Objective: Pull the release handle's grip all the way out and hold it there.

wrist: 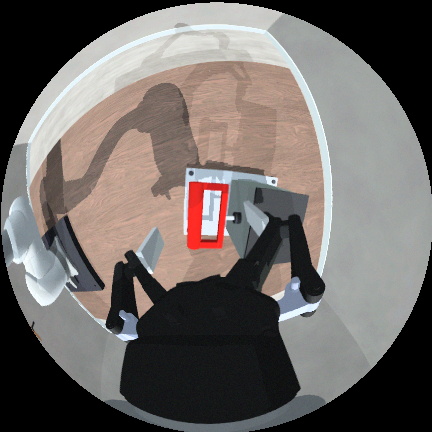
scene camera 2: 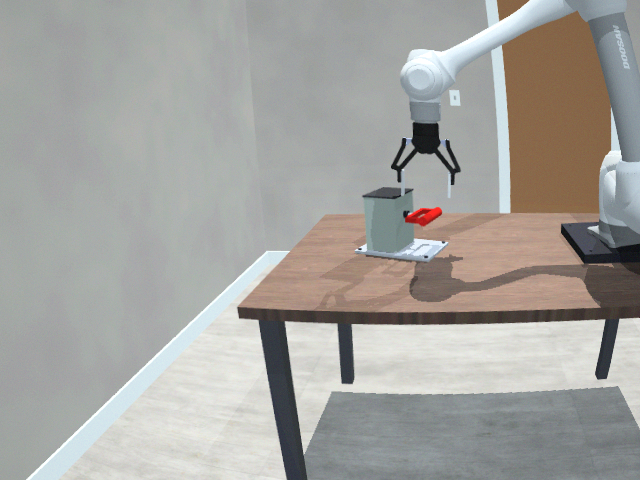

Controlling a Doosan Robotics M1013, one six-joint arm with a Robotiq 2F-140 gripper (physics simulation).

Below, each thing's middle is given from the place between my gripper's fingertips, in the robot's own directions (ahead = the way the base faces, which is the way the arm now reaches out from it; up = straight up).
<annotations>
The base plate (scene camera 2: 420, 250) lies 16 cm below my hand, 7 cm ahead of it and 5 cm to the right of it.
</annotations>
